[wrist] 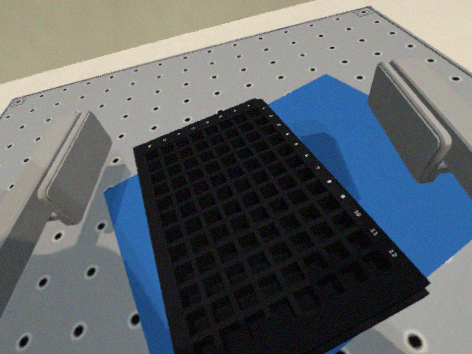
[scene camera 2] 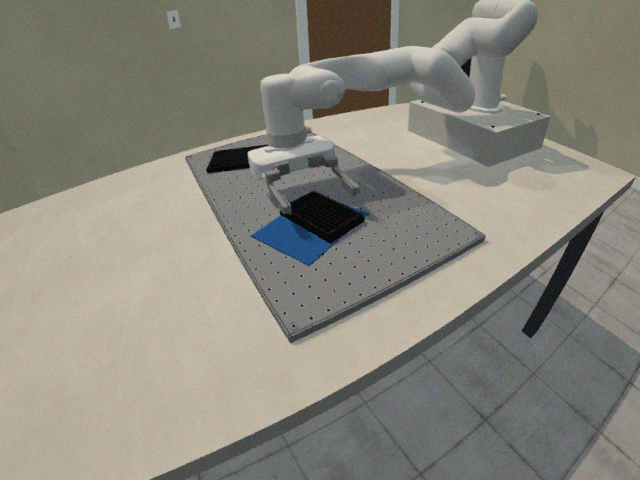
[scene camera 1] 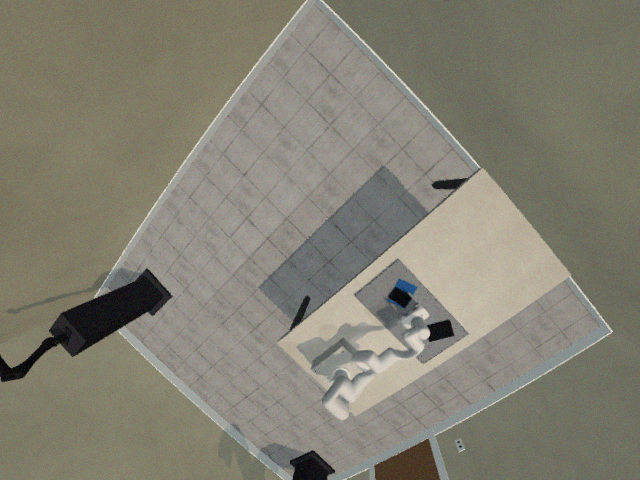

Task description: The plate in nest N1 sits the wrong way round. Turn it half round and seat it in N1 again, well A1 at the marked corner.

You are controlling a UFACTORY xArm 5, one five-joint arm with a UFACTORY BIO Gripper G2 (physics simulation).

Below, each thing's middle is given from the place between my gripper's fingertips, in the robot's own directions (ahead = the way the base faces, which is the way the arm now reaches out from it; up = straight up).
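Labels:
From my hand: black well plate (scene camera 2: 328,219), 2 cm to the right of it, 4 cm below. Flat blue square (scene camera 2: 282,234), 1 cm to the right of my hand, 2 cm ahead, 5 cm below. Black nest (scene camera 2: 233,159), 37 cm to the right of my hand, 5 cm ahead, 4 cm below.

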